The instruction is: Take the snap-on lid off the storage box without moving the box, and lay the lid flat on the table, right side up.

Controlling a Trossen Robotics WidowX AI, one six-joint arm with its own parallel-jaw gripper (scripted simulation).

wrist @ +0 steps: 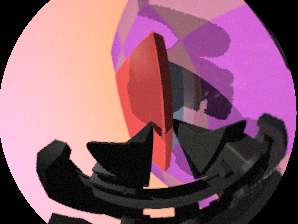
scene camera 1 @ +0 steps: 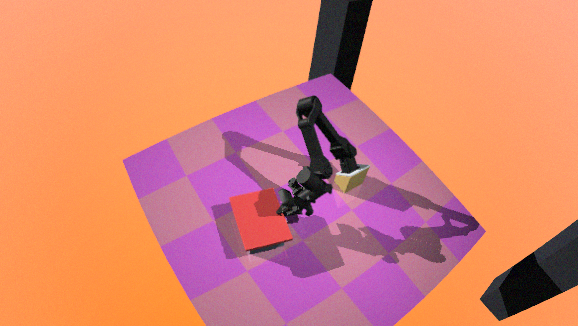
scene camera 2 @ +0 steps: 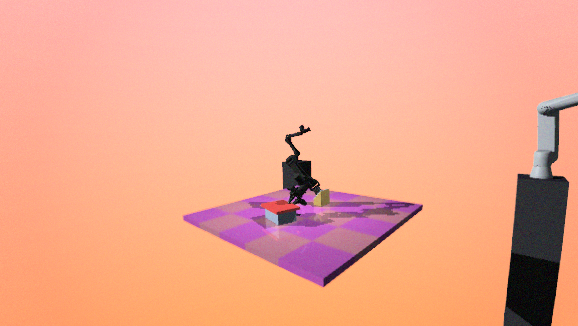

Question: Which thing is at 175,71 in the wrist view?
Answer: A storage box.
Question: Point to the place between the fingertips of the gripper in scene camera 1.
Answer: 278,214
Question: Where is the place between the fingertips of the gripper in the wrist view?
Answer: At 162,123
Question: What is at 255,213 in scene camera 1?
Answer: A lid.
